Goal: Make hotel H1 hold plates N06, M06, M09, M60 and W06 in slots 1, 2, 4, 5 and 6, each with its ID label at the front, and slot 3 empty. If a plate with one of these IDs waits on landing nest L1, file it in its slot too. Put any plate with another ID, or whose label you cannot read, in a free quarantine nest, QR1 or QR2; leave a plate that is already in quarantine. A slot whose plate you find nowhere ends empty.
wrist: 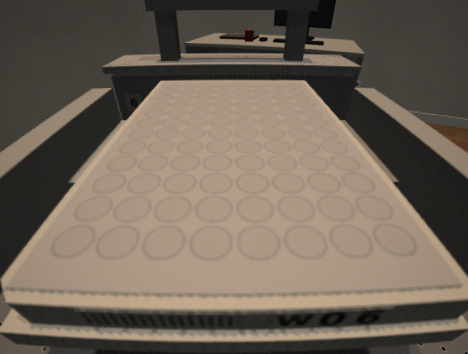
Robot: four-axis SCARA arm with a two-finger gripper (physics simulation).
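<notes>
Plate W06 (234,270) fills the middle of the wrist view. It looks level, with round well outlines on its pale top. Its near edge faces the camera and carries a barcode and the ID label W06 (330,318). My gripper (233,108) is shut on this plate, with one finger along each long side. Hotel H1 (232,66) stands behind the plate's far end, and a slot label 6 (132,101) shows on it at the left. The plate hides the slot opening, so how far its far end reaches in cannot be told. Other slots, L1, QR1 and QR2 do not show.
Two grey uprights (167,37) (296,37) with a crossbar stand over the hotel's top. Farther back is a desk (340,46) with a red cup (249,35) and a dark monitor (317,12). A grey wall stands behind, with brown floor at the right edge.
</notes>
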